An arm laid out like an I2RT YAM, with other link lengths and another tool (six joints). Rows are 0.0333 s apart.
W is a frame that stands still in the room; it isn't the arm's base.
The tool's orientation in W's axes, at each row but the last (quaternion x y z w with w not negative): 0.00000 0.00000 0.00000 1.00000; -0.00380 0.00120 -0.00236 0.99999; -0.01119 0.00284 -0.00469 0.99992; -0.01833 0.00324 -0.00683 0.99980
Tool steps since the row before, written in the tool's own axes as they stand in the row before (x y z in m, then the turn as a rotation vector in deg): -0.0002 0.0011 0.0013 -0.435 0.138 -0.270; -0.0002 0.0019 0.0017 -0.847 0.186 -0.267; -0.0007 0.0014 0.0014 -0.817 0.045 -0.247; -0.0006 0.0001 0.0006 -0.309 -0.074 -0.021
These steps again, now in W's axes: -0.0002 0.0011 0.0013 -0.435 0.138 -0.270; -0.0002 0.0019 0.0017 -0.847 0.188 -0.266; -0.0007 0.0014 0.0014 -0.818 0.047 -0.243; -0.0006 0.0001 0.0006 -0.310 -0.070 -0.016
